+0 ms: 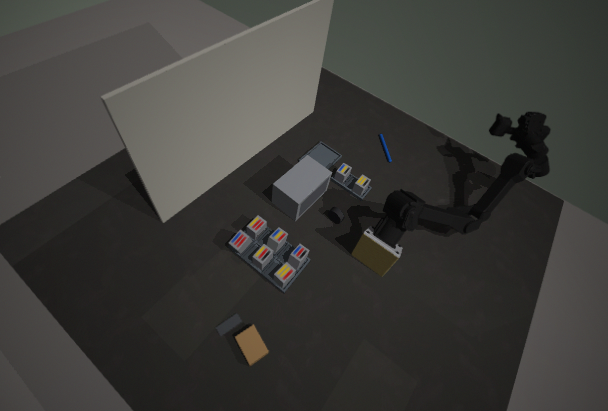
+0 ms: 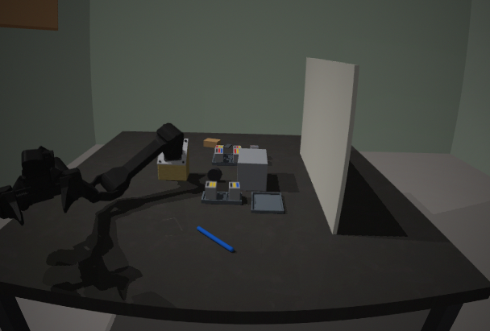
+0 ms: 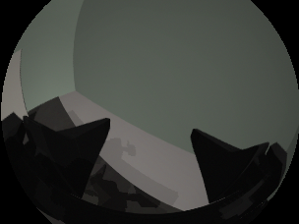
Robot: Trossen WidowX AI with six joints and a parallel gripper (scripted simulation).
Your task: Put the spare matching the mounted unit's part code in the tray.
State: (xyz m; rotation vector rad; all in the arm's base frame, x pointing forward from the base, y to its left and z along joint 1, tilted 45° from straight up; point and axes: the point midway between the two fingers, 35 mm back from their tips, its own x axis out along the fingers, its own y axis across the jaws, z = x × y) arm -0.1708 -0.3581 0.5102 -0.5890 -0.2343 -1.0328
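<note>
My gripper tip is 30 cm short of the grey spare, 46 cm to the right of it and 15 cm above it. Round my gripper tip: blue pen 31 cm ahead, 23 cm to the left, 18 cm below; then grey mounted unit 45 cm ahead, 62 cm to the left, 14 cm below; then dark tray 48 cm ahead, 43 cm to the left, 18 cm below.
</note>
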